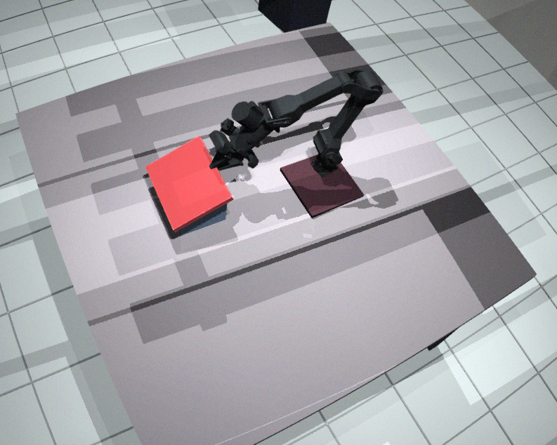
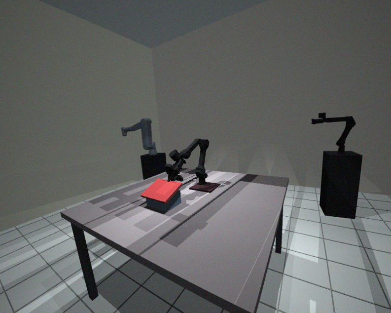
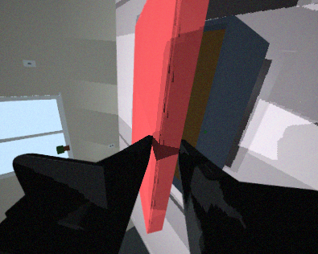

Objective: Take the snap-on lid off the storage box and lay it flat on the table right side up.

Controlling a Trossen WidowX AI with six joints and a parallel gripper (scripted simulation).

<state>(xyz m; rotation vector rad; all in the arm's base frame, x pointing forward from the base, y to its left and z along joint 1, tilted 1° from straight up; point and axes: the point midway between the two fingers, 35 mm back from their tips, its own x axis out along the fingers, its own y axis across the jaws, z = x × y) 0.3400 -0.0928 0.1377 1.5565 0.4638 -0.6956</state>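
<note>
The red lid lies 8 cm ahead of my gripper tip, 2 cm below it and 1 cm to the right of it. Round my gripper tip: storage box (9 cm below, 6 cm ahead, 1 cm to the right).
</note>
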